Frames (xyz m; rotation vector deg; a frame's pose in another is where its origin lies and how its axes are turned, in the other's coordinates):
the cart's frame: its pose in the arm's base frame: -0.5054 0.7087 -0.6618 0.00 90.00 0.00
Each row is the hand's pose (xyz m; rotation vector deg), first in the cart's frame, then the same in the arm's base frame.
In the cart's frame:
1: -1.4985 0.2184 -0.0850 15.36 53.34 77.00
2: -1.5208 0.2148 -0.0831 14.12 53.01 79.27
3: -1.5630 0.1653 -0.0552 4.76 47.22 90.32
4: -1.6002 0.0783 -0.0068 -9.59 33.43 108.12
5: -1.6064 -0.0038 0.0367 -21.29 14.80 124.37
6: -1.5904 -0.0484 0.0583 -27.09 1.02 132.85
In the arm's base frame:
1: -0.5904 0.9271 0.8367 81.84 124.44 54.62
2: -0.5885 0.9235 0.8590 82.62 123.14 57.63
3: -0.5606 0.8740 0.9012 82.46 112.57 74.20
4: -0.5122 0.7870 0.9384 81.62 89.29 97.51
5: -0.4687 0.7049 0.9446 80.46 60.95 113.70
6: -0.4471 0.6603 0.9286 79.16 42.19 119.71

